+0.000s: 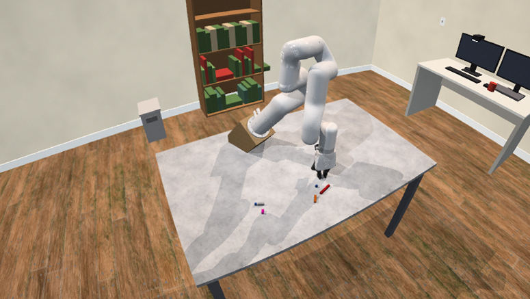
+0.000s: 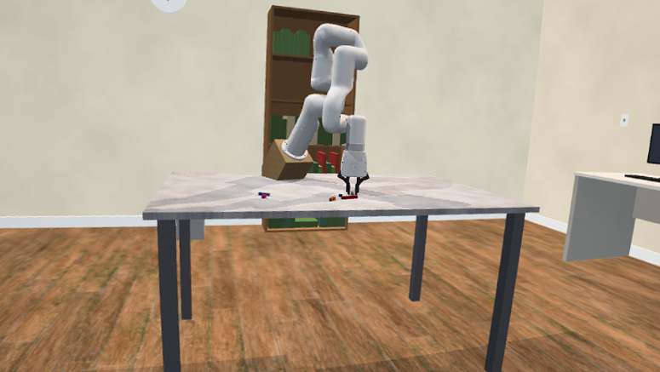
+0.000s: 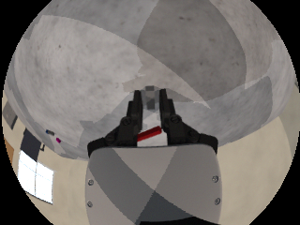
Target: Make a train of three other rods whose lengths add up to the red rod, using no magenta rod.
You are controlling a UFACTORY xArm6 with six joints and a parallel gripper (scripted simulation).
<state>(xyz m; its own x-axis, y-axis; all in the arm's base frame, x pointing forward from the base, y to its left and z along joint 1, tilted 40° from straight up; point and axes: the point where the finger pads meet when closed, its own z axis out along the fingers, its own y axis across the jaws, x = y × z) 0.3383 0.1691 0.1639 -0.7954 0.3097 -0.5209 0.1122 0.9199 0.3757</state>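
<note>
Now: hand 34 cm to the left of the magenta rod, 10 cm short of it and 2 cm above it. Round my hand: red rod (8 cm ahead, 3 cm to the right, 2 cm below); orange rod (12 cm ahead, 10 cm to the right, 2 cm below).
</note>
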